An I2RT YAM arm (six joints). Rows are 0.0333 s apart.
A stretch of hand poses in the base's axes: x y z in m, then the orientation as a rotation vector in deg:
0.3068 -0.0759 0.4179 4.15 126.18 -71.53
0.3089 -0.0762 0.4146 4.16 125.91 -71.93
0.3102 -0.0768 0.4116 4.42 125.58 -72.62
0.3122 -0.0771 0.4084 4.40 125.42 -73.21
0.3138 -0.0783 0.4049 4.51 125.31 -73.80
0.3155 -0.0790 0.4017 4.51 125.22 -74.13
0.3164 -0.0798 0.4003 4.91 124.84 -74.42
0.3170 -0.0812 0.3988 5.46 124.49 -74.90
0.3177 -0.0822 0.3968 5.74 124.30 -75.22
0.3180 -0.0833 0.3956 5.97 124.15 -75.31
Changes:
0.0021 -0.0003 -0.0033 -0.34 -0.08 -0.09
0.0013 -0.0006 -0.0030 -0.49 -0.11 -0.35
0.0020 -0.0003 -0.0032 -0.42 0.09 -0.19
0.0016 -0.0012 -0.0035 -0.38 0.09 -0.28
0.0017 -0.0007 -0.0032 -0.23 0.05 -0.11
0.0009 -0.0008 -0.0014 -0.23 -0.34 -0.25
0.0006 -0.0014 -0.0015 -0.30 -0.29 -0.44
0.0007 -0.0010 -0.0020 -0.20 -0.13 -0.25
0.0003 -0.0011 -0.0012 -0.06 -0.16 -0.14

